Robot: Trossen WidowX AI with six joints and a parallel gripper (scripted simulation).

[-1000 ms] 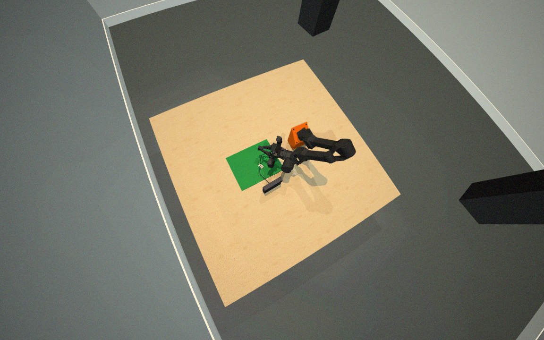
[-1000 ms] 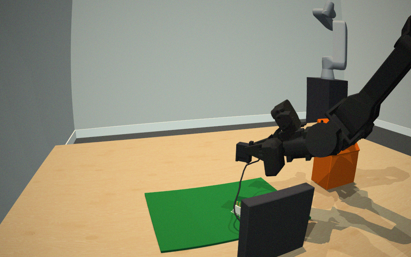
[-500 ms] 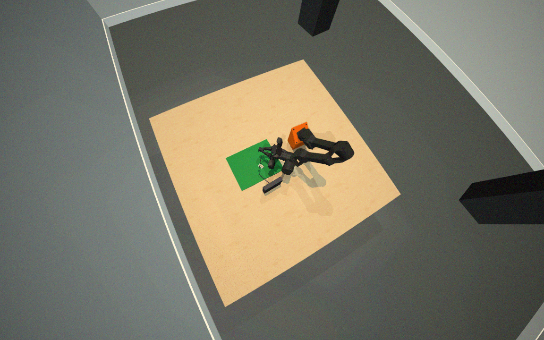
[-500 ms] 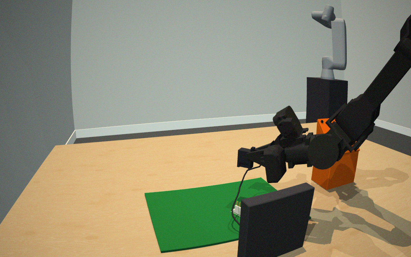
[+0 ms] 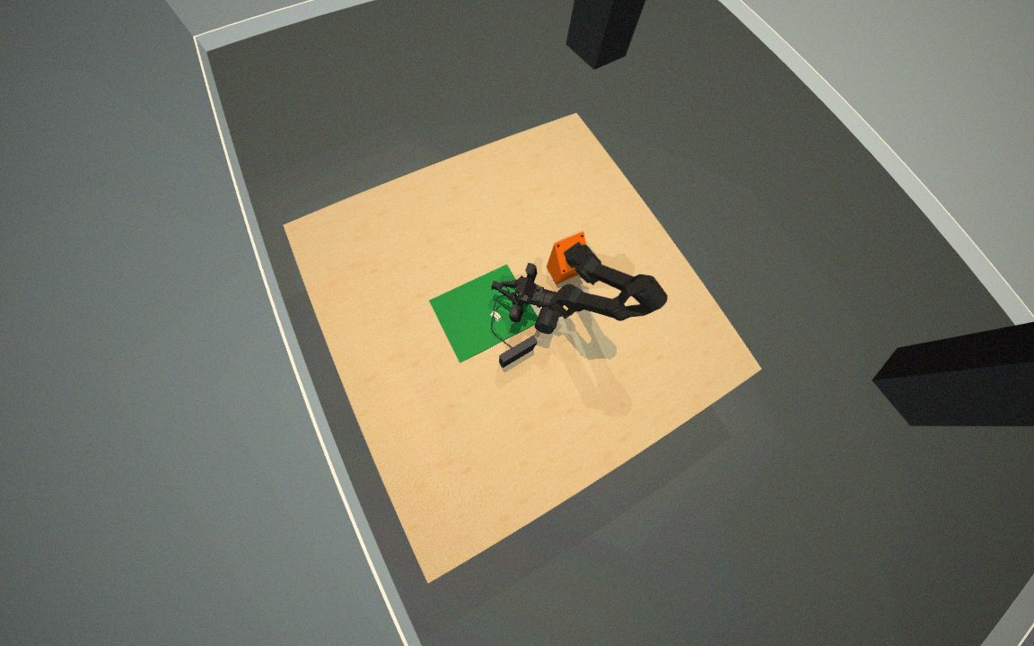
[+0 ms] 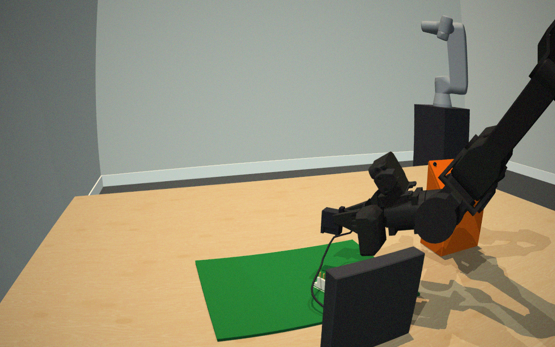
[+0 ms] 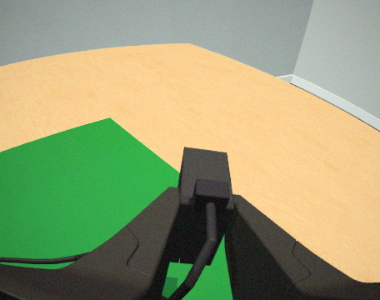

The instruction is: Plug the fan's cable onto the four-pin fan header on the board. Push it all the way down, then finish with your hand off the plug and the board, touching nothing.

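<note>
My gripper tip is now 7 cm short of the green board, 2 cm to the right of it and 11 cm above it. Also, from my gripper tip: black fan (7 cm ahead, 20 cm to the left, 4 cm below); black plug (1 cm below).
</note>
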